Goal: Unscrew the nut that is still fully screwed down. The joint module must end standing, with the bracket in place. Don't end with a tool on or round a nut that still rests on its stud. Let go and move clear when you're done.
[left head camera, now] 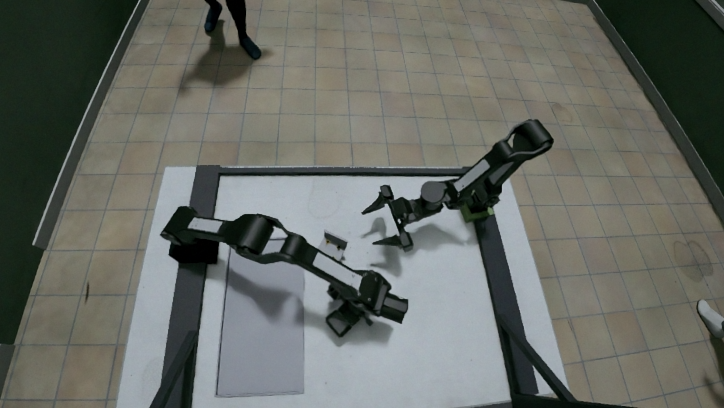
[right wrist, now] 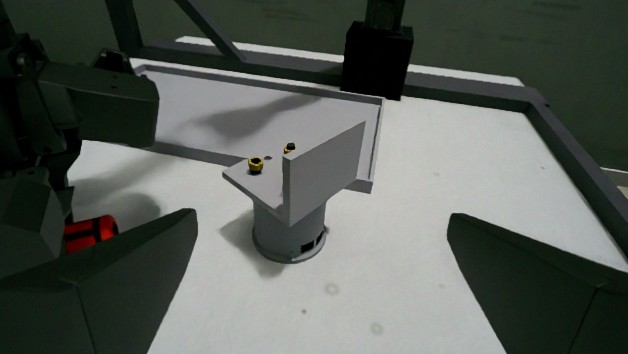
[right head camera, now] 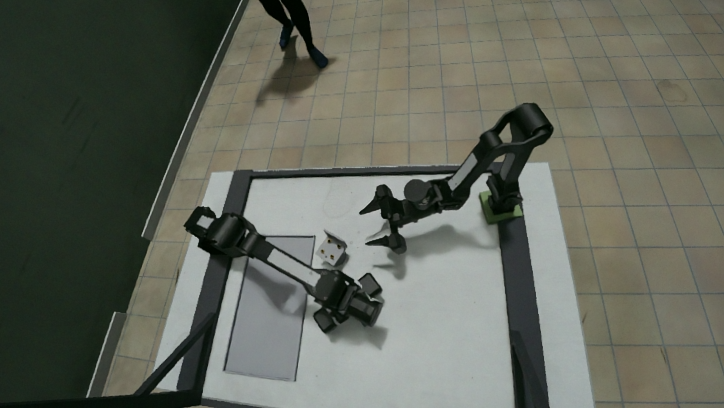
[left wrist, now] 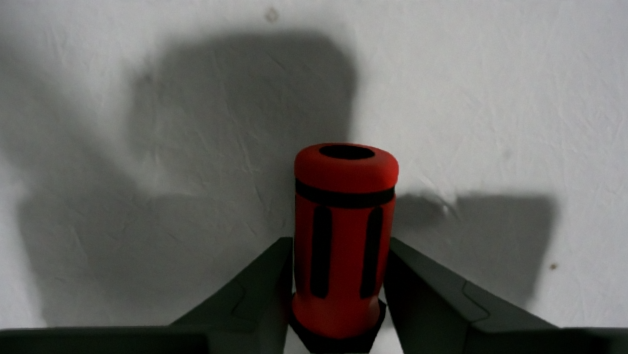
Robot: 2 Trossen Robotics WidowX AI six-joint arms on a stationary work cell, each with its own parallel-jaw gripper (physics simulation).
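Observation:
The grey joint module (right wrist: 289,227) stands upright, with the L-shaped bracket (left head camera: 333,245) (right head camera: 331,249) (right wrist: 325,172) on top. In the right wrist view, one yellow nut (right wrist: 255,164) sits on the bracket's near-left part. Another yellow nut (right wrist: 290,148), with a dark stud end above it, is partly behind the upright plate. The red-handled driver (left wrist: 345,225) (right wrist: 91,234) lies on the table; its shaft is hidden. My left gripper (right head camera: 347,303) (left wrist: 336,249) is shut on its handle, a finger against each side. My right gripper (left head camera: 368,228) (right head camera: 363,228) (right wrist: 325,222) is open and empty, to the right of the module.
A shallow grey tray (left head camera: 260,349) (right head camera: 268,329) (right wrist: 240,127) lies left of the module. Dark frame beams (left head camera: 506,309) (right head camera: 521,283) edge the white table. The left arm reaches over the tray. A person's legs (left head camera: 238,25) (right head camera: 298,30) show beyond the table.

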